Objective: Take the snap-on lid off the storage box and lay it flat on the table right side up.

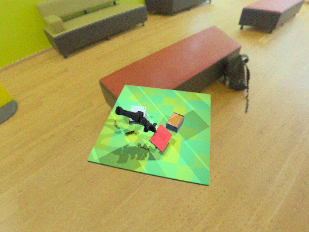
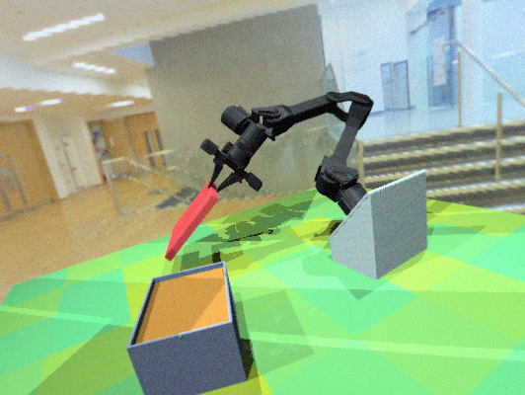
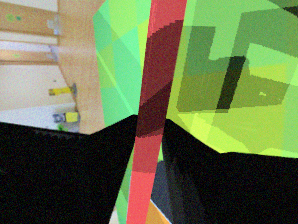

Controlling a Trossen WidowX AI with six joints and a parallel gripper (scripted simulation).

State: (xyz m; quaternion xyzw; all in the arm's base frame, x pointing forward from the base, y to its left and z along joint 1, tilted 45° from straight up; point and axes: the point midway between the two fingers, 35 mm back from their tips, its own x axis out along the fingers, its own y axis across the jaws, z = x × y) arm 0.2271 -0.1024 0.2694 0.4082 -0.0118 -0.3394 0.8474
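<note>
The red lid is 6 cm ahead of my gripper tip, 2 cm to the right of it and 5 cm below it. Also, from my gripper tip: storage box: 16 cm ahead, 30 cm to the left, 15 cm below.
</note>
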